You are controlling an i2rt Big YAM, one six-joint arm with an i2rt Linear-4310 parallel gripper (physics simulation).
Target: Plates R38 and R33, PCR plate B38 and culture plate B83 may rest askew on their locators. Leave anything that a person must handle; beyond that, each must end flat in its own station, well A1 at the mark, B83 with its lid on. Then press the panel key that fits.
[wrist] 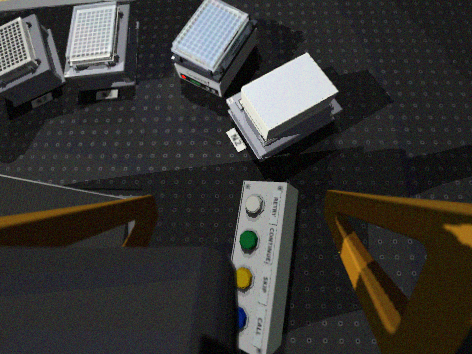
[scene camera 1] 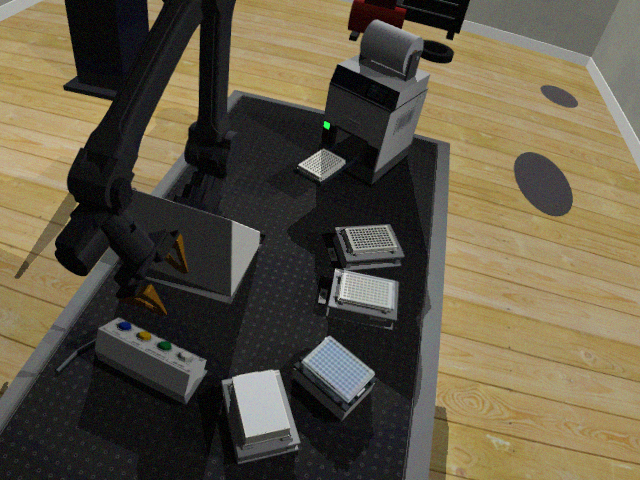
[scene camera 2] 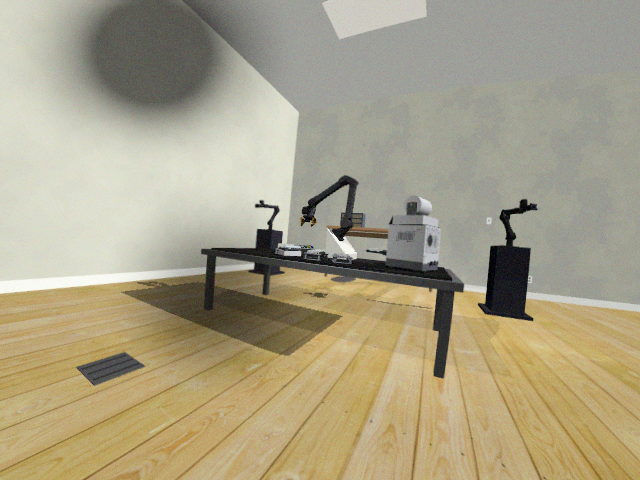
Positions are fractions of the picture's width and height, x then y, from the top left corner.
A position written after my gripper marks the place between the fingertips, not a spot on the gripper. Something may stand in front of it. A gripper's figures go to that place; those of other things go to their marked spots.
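My gripper (scene camera 1: 0.27,0.61) sits 86 cm from the lens. As for the button box (scene camera 1: 0.28,0.78), it is 97 cm from the lens.
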